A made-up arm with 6 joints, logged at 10 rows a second.
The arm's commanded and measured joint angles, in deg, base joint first. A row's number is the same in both.
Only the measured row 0 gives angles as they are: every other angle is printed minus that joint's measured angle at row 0.
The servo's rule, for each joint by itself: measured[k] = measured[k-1] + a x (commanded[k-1-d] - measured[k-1]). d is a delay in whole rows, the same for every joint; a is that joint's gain. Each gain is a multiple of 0.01, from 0.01 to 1. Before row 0 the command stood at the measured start. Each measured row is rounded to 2 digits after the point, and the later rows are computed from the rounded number. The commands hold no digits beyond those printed.
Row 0, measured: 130.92 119.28 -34.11 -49.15 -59.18 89.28
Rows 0 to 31, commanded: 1.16 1.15 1.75 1.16 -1.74 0.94; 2.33 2.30 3.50 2.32 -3.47 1.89; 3.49 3.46 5.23 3.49 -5.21 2.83; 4.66 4.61 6.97 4.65 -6.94 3.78; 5.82 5.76 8.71 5.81 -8.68 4.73; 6.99 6.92 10.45 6.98 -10.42 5.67; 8.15 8.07 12.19 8.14 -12.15 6.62; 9.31 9.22 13.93 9.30 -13.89 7.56; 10.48 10.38 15.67 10.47 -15.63 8.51; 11.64 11.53 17.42 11.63 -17.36 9.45; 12.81 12.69 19.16 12.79 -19.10 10.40; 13.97 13.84 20.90 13.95 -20.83 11.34; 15.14 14.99 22.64 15.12 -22.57 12.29; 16.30 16.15 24.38 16.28 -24.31 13.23; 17.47 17.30 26.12 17.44 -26.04 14.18; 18.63 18.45 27.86 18.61 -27.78 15.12; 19.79 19.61 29.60 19.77 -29.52 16.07; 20.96 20.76 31.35 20.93 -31.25 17.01; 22.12 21.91 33.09 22.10 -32.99 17.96; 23.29 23.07 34.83 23.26 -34.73 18.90; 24.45 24.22 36.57 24.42 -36.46 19.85; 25.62 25.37 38.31 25.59 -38.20 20.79; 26.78 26.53 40.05 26.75 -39.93 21.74; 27.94 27.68 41.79 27.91 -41.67 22.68; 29.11 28.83 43.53 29.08 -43.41 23.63; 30.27 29.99 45.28 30.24 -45.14 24.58; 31.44 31.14 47.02 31.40 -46.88 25.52; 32.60 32.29 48.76 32.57 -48.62 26.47; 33.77 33.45 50.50 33.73 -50.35 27.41; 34.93 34.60 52.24 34.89 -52.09 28.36; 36.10 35.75 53.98 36.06 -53.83 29.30; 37.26 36.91 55.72 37.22 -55.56 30.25
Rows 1 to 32, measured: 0.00 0.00 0.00 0.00 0.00 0.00; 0.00 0.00 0.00 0.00 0.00 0.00; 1.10 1.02 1.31 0.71 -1.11 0.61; 2.27 2.16 2.95 1.69 -2.62 1.44; 3.43 3.32 4.66 2.79 -4.28 2.34; 4.60 4.47 6.39 3.92 -5.98 3.28; 5.76 5.62 8.13 5.07 -7.71 4.22; 6.93 6.78 9.87 6.24 -9.44 5.16; 8.09 7.93 11.61 7.40 -11.17 6.11; 9.25 9.08 13.35 8.56 -12.91 7.05; 10.42 10.24 15.09 9.73 -14.65 8.00; 11.58 11.39 16.84 10.89 -16.38 8.94; 12.75 12.55 18.58 12.05 -18.12 9.89; 13.91 13.70 20.32 13.21 -19.85 10.83; 15.08 14.85 22.06 14.38 -21.59 11.78; 16.24 16.01 23.80 15.54 -23.33 12.72; 17.41 17.16 25.54 16.70 -25.06 13.67; 18.57 18.31 27.28 17.87 -26.80 14.61; 19.73 19.47 29.02 19.03 -28.54 15.56; 20.90 20.62 30.77 20.19 -30.27 16.50; 22.06 21.77 32.51 21.36 -32.01 17.45; 23.23 22.93 34.25 22.52 -33.75 18.39; 24.39 24.08 35.99 23.68 -35.48 19.34; 25.56 25.23 37.73 24.85 -37.22 20.28; 26.72 26.39 39.47 26.01 -38.95 21.23; 27.88 27.54 41.21 27.17 -40.69 22.17; 29.05 28.69 42.95 28.34 -42.43 23.12; 30.21 29.85 44.70 29.50 -44.16 24.07; 31.38 31.00 46.44 30.66 -45.90 25.01; 32.54 32.15 48.18 31.83 -47.64 25.96; 33.71 33.31 49.92 32.99 -49.37 26.90; 34.87 34.46 51.66 34.15 -51.11 27.85
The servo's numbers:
d 2
a 0.95 0.89 0.75 0.61 0.64 0.65

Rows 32 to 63, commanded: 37.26 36.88 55.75 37.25 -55.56 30.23; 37.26 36.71 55.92 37.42 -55.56 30.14; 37.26 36.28 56.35 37.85 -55.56 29.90; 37.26 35.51 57.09 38.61 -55.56 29.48; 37.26 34.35 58.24 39.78 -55.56 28.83; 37.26 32.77 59.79 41.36 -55.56 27.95; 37.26 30.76 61.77 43.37 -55.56 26.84; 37.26 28.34 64.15 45.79 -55.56 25.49; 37.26 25.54 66.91 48.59 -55.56 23.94; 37.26 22.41 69.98 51.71 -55.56 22.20; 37.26 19.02 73.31 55.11 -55.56 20.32; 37.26 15.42 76.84 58.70 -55.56 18.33; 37.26 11.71 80.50 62.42 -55.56 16.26; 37.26 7.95 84.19 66.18 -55.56 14.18; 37.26 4.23 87.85 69.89 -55.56 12.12; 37.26 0.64 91.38 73.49 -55.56 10.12; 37.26 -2.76 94.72 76.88 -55.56 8.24; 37.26 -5.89 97.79 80.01 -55.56 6.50; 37.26 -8.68 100.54 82.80 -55.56 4.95; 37.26 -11.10 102.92 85.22 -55.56 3.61; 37.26 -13.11 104.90 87.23 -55.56 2.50; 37.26 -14.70 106.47 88.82 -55.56 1.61; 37.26 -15.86 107.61 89.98 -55.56 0.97; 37.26 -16.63 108.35 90.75 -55.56 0.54; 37.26 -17.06 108.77 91.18 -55.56 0.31; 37.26 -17.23 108.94 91.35 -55.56 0.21; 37.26 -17.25 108.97 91.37 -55.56 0.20; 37.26 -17.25 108.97 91.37 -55.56 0.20; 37.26 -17.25 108.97 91.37 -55.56 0.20; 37.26 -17.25 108.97 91.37 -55.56 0.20; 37.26 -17.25 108.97 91.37 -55.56 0.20; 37.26 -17.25 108.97 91.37 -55.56 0.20
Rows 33 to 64, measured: 36.04 35.61 53.40 35.32 -52.85 28.79; 37.20 36.77 55.14 36.48 -54.58 29.74; 37.26 36.87 55.60 36.95 -55.21 30.06; 37.26 36.73 55.84 37.24 -55.43 30.11; 37.26 36.33 56.22 37.61 -55.51 29.97; 37.26 35.60 56.87 38.22 -55.54 29.65; 37.26 34.49 57.90 39.17 -55.55 29.12; 37.26 32.96 59.32 40.51 -55.56 28.36; 37.26 31.00 61.16 42.25 -55.56 27.37; 37.26 28.63 63.40 44.41 -55.56 26.15; 37.26 25.88 66.03 46.96 -55.56 24.71; 37.26 22.79 68.99 49.86 -55.56 23.08; 37.26 19.43 72.23 53.06 -55.56 21.29; 37.26 15.86 75.69 56.50 -55.56 19.37; 37.26 12.17 79.30 60.11 -55.56 17.35; 37.26 8.41 82.97 63.81 -55.56 15.29; 37.26 4.69 86.63 67.52 -55.56 13.23; 37.26 1.09 90.19 71.16 -55.56 11.21; 37.26 -2.34 93.59 74.65 -55.56 9.28; 37.26 -5.50 96.74 77.92 -55.56 7.47; 37.26 -8.33 99.59 80.90 -55.56 5.83; 37.26 -10.80 102.09 83.54 -55.56 4.39; 37.26 -12.86 104.20 85.79 -55.56 3.16; 37.26 -14.50 105.90 87.64 -55.56 2.15; 37.26 -15.71 107.18 89.07 -55.56 1.38; 37.26 -16.53 108.06 90.09 -55.56 0.83; 37.26 -17.00 108.59 90.75 -55.56 0.49; 37.26 -17.20 108.85 91.12 -55.56 0.31; 37.26 -17.24 108.94 91.27 -55.56 0.24; 37.26 -17.25 108.96 91.33 -55.56 0.21; 37.26 -17.25 108.97 91.35 -55.56 0.20; 37.26 -17.25 108.97 91.36 -55.56 0.20
